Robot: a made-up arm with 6 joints. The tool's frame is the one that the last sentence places.
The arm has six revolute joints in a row. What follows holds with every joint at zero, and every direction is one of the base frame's.
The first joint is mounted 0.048 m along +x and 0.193 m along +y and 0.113 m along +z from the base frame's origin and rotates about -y.
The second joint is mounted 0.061 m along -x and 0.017 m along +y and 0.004 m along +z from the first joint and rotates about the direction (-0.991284, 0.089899, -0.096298).
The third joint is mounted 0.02 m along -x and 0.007 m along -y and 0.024 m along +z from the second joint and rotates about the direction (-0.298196, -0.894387, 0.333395).
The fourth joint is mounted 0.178 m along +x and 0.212 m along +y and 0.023 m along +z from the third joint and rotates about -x.
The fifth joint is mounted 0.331 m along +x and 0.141 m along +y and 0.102 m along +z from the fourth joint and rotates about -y.
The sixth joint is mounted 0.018 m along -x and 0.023 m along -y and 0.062 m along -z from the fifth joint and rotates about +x.
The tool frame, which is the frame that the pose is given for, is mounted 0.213 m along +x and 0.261 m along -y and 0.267 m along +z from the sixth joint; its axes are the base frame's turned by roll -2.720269, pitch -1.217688 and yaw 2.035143 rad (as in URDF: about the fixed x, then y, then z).
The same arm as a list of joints. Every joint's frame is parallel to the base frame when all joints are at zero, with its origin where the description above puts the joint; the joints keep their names.
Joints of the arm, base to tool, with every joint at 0 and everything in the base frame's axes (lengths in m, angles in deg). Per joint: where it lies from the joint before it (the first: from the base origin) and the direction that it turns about. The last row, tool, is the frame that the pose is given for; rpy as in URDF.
joint 1: origin 0.0480 0.1930 0.1130 axis 0 -1 0
joint 2: origin -0.0610 0.0170 0.0040 axis -0.991284 0.089899 -0.096298
joint 3: origin -0.0200 -0.0070 0.0240 axis -0.298196 -0.894387 0.333395
joint 4: origin 0.1780 0.2120 0.0230 axis -1 0 0
joint 5: origin 0.3310 0.1410 0.1020 axis 0 -1 0
joint 6: origin -0.0180 -0.0230 -0.0620 axis 1 0 0
tool: origin 0.2130 -0.2610 0.2670 rpy -155.86 -69.77 116.61

